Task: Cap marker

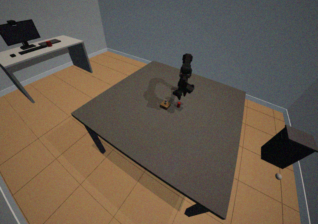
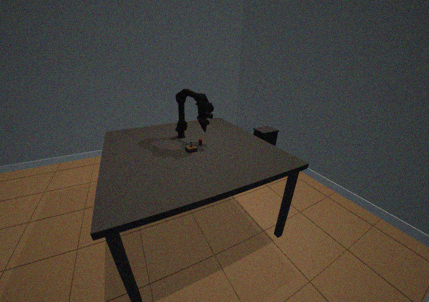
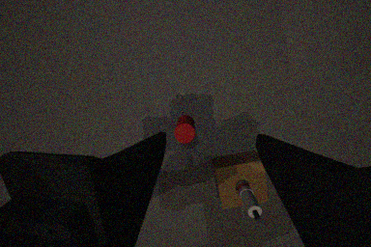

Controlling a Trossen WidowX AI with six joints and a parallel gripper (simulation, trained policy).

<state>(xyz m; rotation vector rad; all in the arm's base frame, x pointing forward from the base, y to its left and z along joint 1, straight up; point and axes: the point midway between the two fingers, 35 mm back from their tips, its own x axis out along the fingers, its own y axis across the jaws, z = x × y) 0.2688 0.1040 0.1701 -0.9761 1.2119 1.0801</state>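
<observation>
My gripper tip is now 3 cm past the red cap, 2 cm to the left of it and 11 cm above it. From my gripper tip the other things lie so: brown holder block: 4 cm ahead, 13 cm to the right, 12 cm below.
</observation>
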